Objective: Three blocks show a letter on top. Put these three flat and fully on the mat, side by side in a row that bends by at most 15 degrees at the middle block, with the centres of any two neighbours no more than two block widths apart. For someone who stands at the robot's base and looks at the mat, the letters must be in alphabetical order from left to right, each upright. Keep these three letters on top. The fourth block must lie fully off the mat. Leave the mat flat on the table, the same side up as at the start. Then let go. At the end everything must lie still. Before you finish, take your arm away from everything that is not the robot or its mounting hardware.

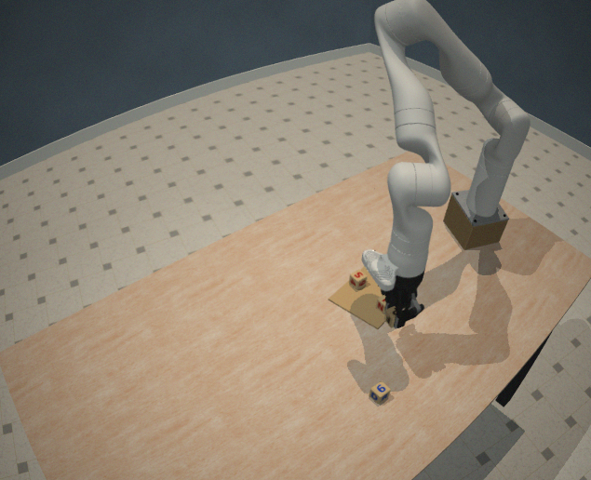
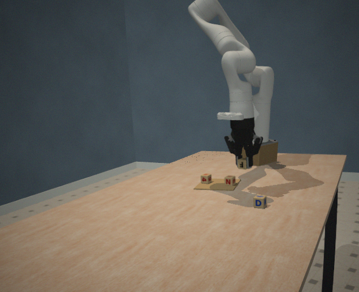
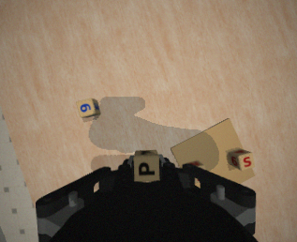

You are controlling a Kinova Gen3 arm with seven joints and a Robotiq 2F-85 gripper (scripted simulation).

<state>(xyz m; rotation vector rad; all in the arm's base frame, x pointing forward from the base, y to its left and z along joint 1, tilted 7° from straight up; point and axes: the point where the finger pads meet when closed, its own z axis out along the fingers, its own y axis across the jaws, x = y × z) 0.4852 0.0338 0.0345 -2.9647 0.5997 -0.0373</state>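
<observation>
Now: the tan mat 12 cm to the right of my hand, 10 cm below it and 9 cm behind it.
</observation>
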